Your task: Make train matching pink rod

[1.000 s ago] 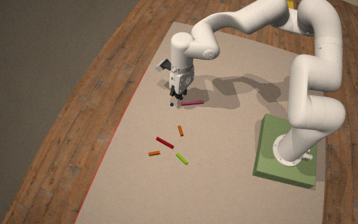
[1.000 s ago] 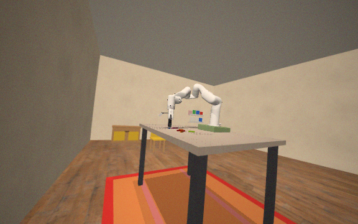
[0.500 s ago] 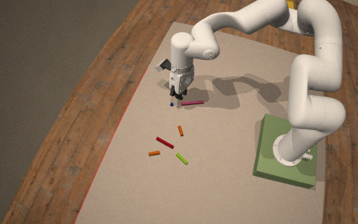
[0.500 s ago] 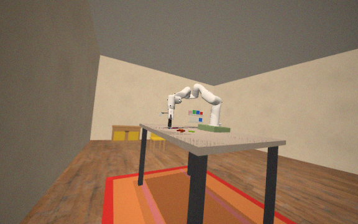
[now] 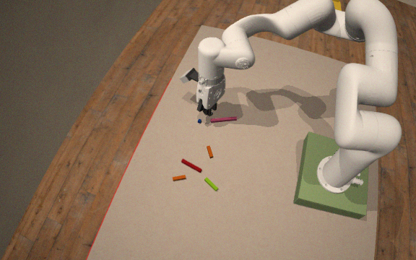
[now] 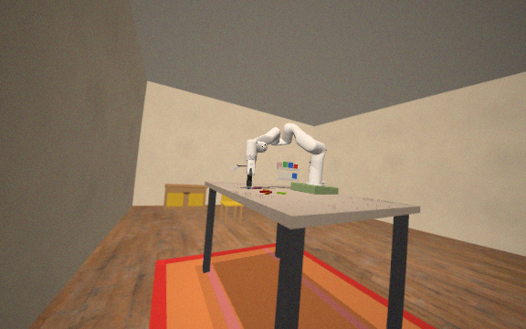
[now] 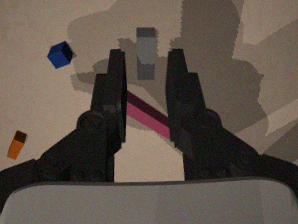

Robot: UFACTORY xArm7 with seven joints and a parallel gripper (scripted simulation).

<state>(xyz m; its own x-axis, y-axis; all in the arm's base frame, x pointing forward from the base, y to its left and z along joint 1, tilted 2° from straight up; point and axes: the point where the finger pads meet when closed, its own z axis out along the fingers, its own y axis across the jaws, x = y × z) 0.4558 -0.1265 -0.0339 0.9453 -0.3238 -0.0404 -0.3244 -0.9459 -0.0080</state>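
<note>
Right now my hand is 30 mm above the grey rod. The rest, counted from my hand: blue rod (20 mm ahead, 50 mm to the left, 30 mm below); pink rod (60 mm behind, 10 mm to the left, 30 mm below); red rod (10 mm behind, 210 mm to the left, 30 mm below).
</note>
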